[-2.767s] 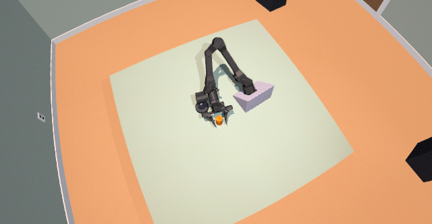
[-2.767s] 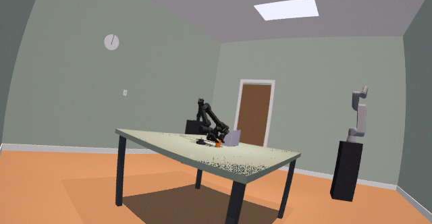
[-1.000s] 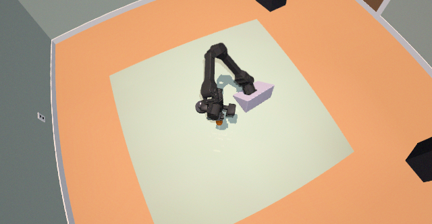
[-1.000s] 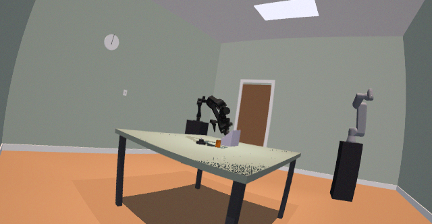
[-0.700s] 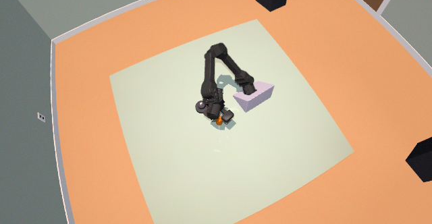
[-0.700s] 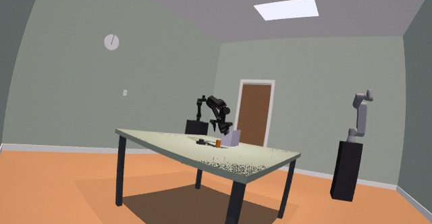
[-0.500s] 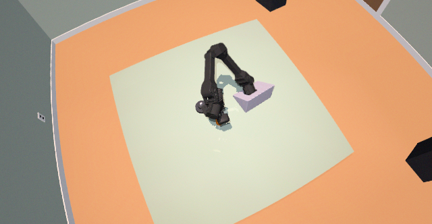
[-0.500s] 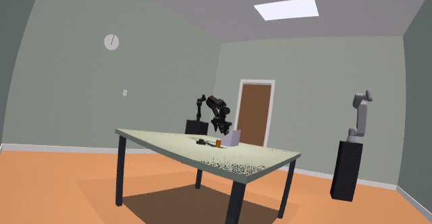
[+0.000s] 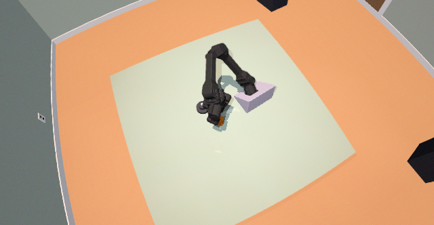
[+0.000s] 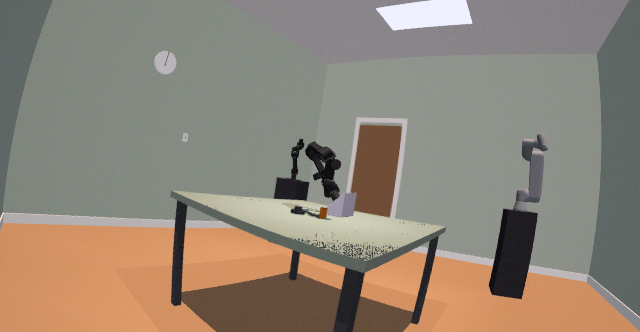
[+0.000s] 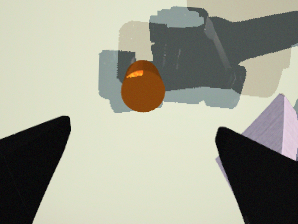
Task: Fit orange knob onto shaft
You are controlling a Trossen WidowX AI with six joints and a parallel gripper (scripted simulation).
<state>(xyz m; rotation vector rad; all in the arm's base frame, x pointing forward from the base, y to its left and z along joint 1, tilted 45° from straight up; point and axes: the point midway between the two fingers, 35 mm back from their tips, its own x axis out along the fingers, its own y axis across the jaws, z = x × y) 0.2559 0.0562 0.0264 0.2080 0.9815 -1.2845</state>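
Right now my gripper tip is 8 cm above the orange knob. The rest, counted from my gripper tip: dark round pedestal 15 cm to the right, 9 cm below, 3 cm ahead.
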